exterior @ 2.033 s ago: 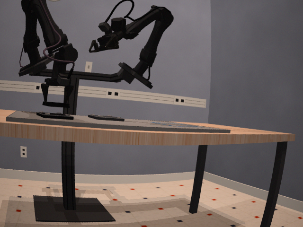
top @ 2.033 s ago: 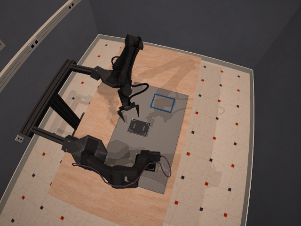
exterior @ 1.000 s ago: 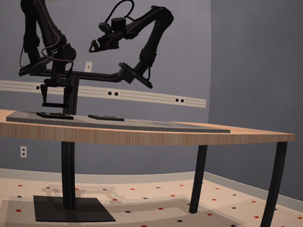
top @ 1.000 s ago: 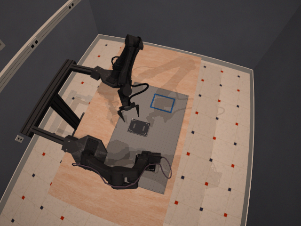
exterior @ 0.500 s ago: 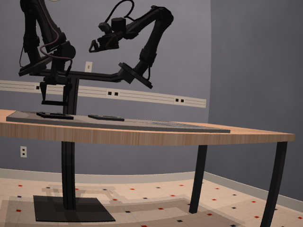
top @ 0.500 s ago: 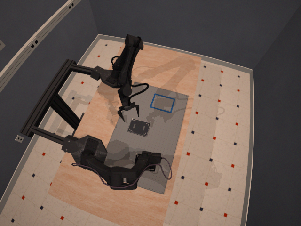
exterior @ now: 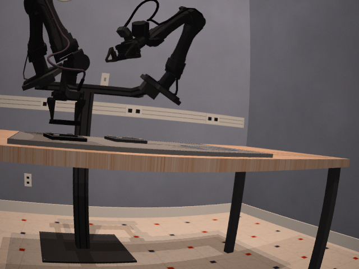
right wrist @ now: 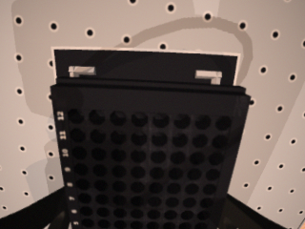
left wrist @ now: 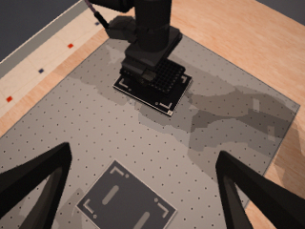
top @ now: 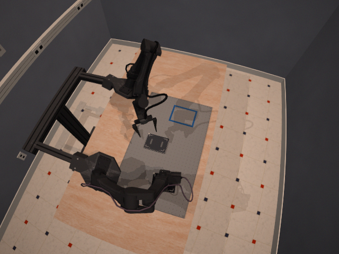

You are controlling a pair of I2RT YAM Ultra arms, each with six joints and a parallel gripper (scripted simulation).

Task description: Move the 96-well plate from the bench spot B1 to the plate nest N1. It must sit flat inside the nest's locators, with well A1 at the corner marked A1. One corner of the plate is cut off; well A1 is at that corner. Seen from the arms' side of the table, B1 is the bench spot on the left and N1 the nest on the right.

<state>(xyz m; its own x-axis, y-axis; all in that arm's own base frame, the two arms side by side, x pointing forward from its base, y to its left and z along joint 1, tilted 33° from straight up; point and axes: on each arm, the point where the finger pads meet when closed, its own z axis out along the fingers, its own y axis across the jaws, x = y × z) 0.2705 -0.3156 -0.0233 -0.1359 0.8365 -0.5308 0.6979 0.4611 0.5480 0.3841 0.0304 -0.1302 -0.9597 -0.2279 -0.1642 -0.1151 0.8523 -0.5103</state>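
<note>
The black plate nest lies 5 cm below my right hand. Also, from my right hand: 96-well plate: right at my right hand; then A1 label: 8 cm behind, 5 cm to the left, 4 cm below.
</note>
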